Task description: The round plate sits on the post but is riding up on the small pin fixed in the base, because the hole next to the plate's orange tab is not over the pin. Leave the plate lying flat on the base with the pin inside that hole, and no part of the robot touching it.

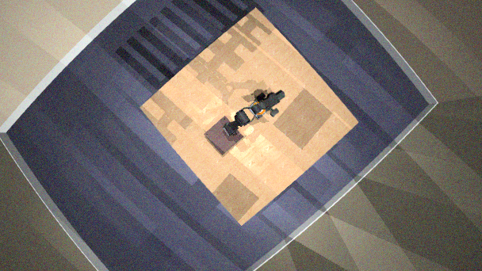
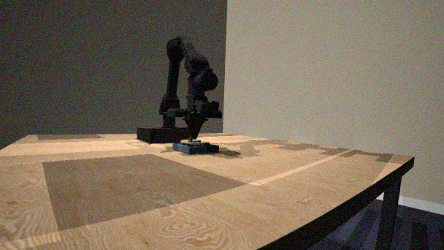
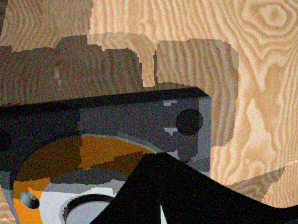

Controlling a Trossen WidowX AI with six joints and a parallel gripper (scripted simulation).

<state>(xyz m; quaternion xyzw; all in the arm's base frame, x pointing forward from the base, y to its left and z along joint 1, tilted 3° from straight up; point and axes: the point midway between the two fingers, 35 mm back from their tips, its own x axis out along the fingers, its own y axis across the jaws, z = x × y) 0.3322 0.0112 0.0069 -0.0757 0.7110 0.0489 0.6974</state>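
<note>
Now: gripper tip 5 cm past the base block, 2 cm to the right of it and 2 cm above it.
</note>
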